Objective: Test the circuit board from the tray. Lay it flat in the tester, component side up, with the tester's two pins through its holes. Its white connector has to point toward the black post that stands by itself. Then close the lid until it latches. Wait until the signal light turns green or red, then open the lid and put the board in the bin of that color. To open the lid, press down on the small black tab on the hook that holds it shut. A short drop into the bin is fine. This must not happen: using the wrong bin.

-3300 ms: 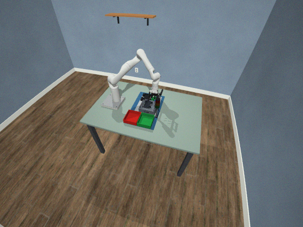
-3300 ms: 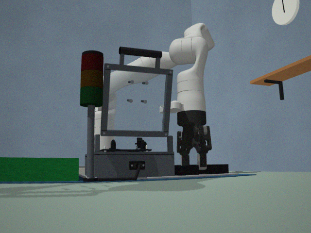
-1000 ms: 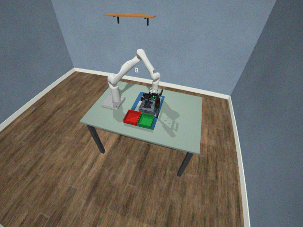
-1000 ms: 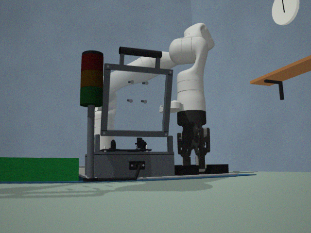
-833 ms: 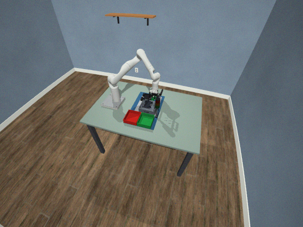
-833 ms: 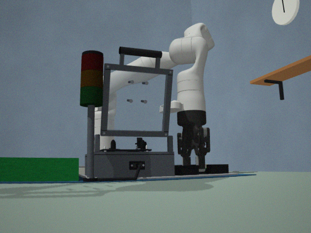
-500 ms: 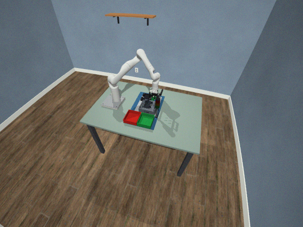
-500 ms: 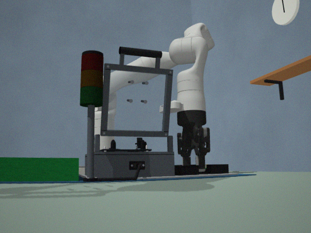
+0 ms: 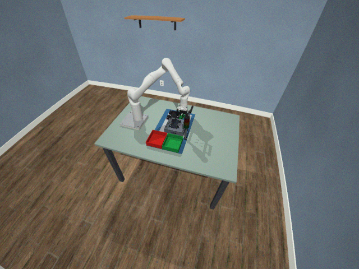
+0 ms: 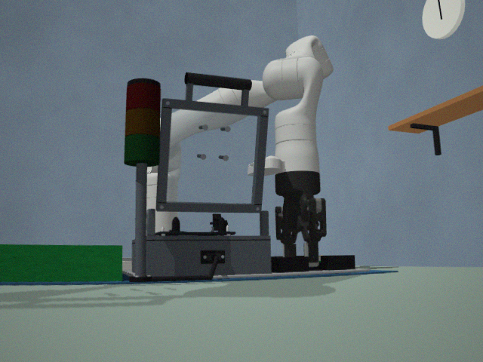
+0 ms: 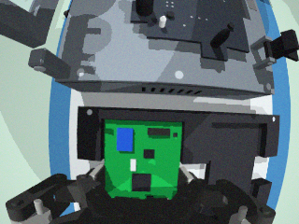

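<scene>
My gripper is now 16 cm below the clear lid, 15 cm to the left of it and 12 cm short of it. Also, from my hand: red bin 39 cm to the right, 7 cm behind, 1 cm below; then green bin 36 cm to the right, 8 cm ahead, 1 cm below; then green circuit board right at my hand.
</scene>
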